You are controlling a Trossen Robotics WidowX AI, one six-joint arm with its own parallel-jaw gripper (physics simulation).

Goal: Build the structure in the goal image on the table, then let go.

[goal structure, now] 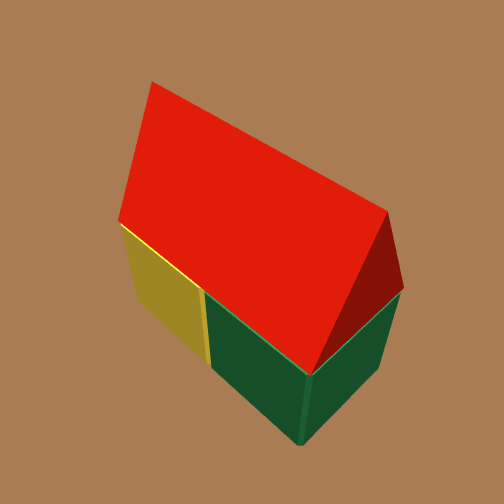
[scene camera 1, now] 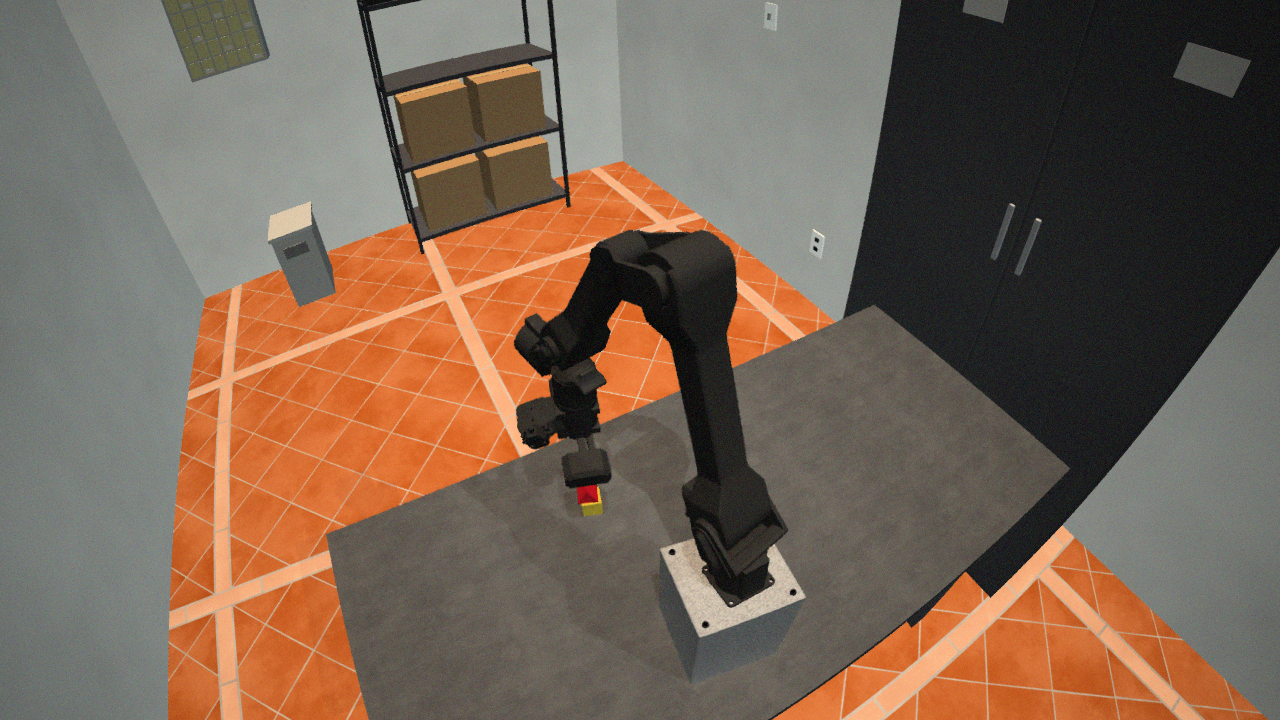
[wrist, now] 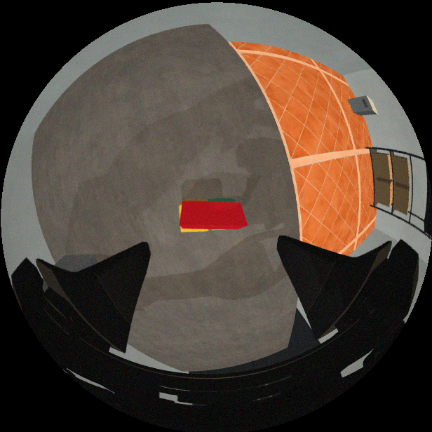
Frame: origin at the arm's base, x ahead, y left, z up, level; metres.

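Seen in the pictures: arm's base, link origin: [scene camera 1: 738, 576].
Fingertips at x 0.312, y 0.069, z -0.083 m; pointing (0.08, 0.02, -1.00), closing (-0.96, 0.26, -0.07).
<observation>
Offsets run from my fingertips to a thing's middle. Level surfaces: height alone.
A red block @(dx +0.005, dy -0.003, dz -0.063 m) [scene camera 1: 587, 494] [wrist: 212, 215] lies across the tops of a yellow block @(dx -0.015, dy -0.001, dz -0.096 m) [scene camera 1: 592, 508] [wrist: 192, 230] and a green block [wrist: 222, 200]. In the wrist view the yellow block shows as thin edges at the left and the green block as a thin strip at the upper right; the red block hides most of both. In the scene view the green block cannot be made out. My gripper [scene camera 1: 587, 478] [wrist: 213, 246] is open and empty, above the red block and clear of it.
The blocks stand on the grey table @(dz -0.113 m) [scene camera 1: 850, 411] [wrist: 150, 150], not far from its far edge. My arm's pedestal [scene camera 1: 729, 640] stands at the table's near side. A shelf rack [scene camera 1: 563, 170], a grey bin [scene camera 1: 308, 268] and a black cabinet [scene camera 1: 948, 179] stand beyond the table.
</observation>
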